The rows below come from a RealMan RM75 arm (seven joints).
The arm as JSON. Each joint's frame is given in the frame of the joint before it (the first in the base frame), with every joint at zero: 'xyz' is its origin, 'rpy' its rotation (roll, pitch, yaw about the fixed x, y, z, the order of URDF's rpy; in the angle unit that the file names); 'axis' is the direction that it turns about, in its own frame. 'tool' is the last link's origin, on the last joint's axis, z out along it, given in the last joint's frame.
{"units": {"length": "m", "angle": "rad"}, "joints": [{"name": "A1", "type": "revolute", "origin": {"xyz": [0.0, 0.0, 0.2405], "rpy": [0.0, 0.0, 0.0]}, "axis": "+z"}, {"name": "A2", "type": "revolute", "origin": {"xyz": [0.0, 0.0, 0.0], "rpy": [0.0, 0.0, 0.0]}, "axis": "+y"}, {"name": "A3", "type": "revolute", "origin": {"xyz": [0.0, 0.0, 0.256], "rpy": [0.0, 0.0, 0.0]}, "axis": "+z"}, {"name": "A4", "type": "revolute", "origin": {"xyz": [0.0, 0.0, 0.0], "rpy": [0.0, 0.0, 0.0]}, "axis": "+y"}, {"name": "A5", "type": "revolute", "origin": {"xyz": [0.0, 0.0, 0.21], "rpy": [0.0, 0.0, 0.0]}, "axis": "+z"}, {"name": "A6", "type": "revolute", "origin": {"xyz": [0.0, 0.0, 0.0], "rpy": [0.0, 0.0, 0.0]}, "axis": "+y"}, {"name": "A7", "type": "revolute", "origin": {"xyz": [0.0, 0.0, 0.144], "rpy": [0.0, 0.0, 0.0]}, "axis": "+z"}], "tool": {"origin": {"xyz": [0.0, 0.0, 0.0], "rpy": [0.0, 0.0, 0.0]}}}
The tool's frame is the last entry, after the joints.
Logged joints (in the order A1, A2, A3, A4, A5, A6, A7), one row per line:
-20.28, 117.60, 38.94, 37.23, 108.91, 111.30, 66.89
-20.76, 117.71, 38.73, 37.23, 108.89, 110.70, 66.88
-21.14, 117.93, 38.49, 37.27, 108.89, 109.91, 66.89
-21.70, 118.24, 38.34, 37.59, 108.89, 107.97, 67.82
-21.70, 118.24, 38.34, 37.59, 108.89, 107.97, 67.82
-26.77, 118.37, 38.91, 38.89, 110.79, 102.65, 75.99
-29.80, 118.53, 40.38, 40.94, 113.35, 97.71, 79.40
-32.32, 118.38, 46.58, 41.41, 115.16, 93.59, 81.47
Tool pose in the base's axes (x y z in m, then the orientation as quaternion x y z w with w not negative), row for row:
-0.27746, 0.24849, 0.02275, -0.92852, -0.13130, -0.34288, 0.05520
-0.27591, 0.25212, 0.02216, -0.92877, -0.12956, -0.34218, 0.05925
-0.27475, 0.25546, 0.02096, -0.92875, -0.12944, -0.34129, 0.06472
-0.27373, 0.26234, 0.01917, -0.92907, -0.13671, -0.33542, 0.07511
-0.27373, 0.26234, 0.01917, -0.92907, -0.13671, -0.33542, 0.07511
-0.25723, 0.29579, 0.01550, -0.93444, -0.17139, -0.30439, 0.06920
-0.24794, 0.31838, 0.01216, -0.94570, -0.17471, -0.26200, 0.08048
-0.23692, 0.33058, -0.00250, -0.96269, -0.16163, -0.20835, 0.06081
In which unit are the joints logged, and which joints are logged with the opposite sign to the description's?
The joints are logged in degrees. Opposite sign: A2, A7.
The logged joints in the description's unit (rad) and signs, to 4 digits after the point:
-0.3540, -2.0525, 0.6796, 0.6498, 1.9008, 1.9426, -1.1675
-0.3623, -2.0544, 0.6760, 0.6498, 1.9005, 1.9321, -1.1673
-0.3690, -2.0583, 0.6718, 0.6505, 1.9005, 1.9183, -1.1675
-0.3787, -2.0637, 0.6692, 0.6561, 1.9005, 1.8844, -1.1837
-0.3787, -2.0637, 0.6692, 0.6561, 1.9005, 1.8844, -1.1837
-0.4672, -2.0659, 0.6791, 0.6788, 1.9337, 1.7916, -1.3263
-0.5201, -2.0687, 0.7048, 0.7145, 1.9783, 1.7054, -1.3858
-0.5641, -2.0661, 0.8130, 0.7227, 2.0099, 1.6335, -1.4219

